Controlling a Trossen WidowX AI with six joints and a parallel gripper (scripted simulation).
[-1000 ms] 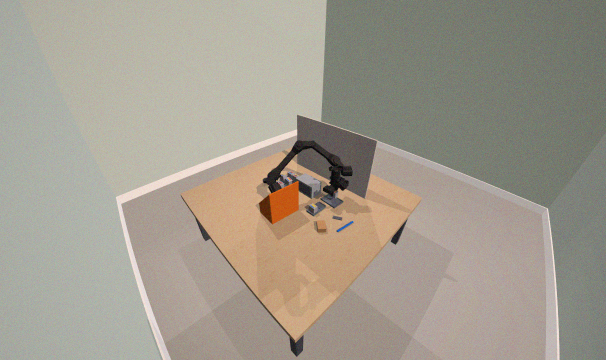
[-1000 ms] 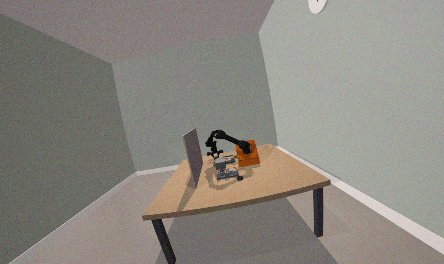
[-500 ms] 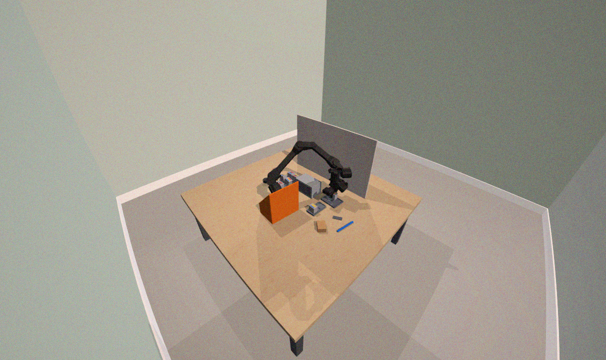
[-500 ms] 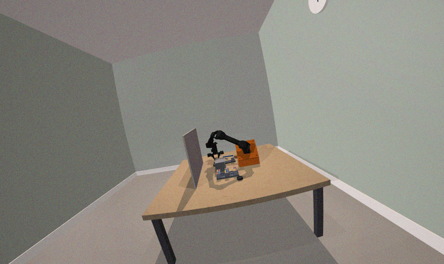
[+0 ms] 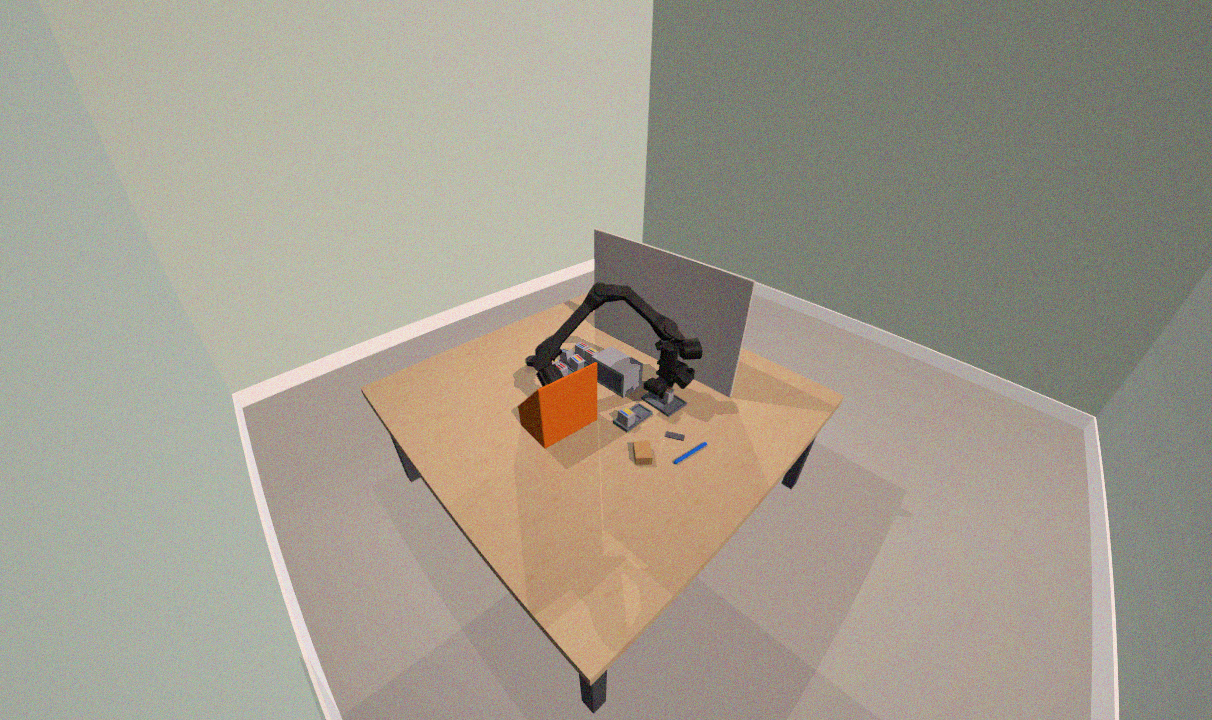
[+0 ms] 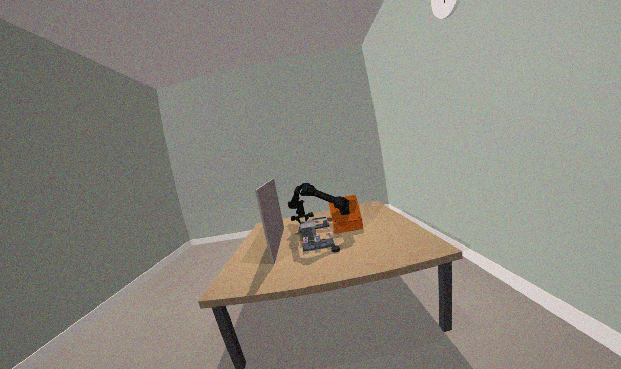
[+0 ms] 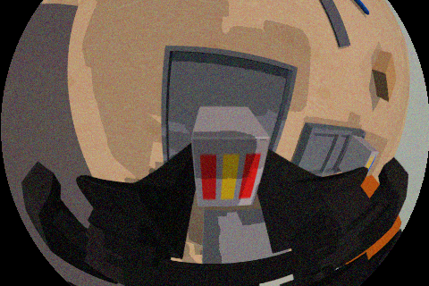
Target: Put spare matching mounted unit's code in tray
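Now: the grey spare 20 mm above my gripper tip. Also, from my gripper tip: brown block: 230 mm behind, 150 mm to the right, 10 mm below; blue pen: 230 mm to the right, 100 mm behind, 20 mm below; mounted grey unit: 200 mm to the left, 70 mm behind, 30 mm above.
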